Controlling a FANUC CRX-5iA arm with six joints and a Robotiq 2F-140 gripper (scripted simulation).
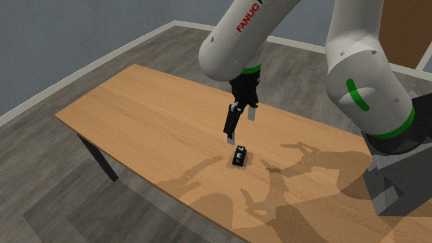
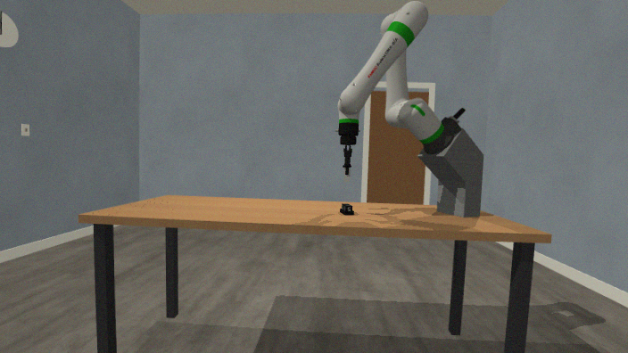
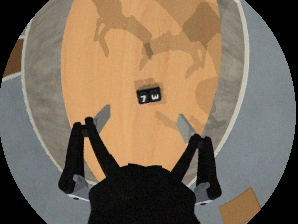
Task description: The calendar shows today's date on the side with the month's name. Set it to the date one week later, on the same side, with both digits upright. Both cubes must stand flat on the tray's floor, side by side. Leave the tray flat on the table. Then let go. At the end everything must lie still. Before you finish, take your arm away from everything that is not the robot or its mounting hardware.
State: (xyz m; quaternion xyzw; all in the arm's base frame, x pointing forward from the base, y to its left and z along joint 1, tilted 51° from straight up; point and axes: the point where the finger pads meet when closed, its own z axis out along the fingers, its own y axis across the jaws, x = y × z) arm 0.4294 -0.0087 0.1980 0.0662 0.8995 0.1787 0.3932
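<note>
Now: hand 1 cm past the tray, 1 cm to the right of it and 15 cm above it.
</note>
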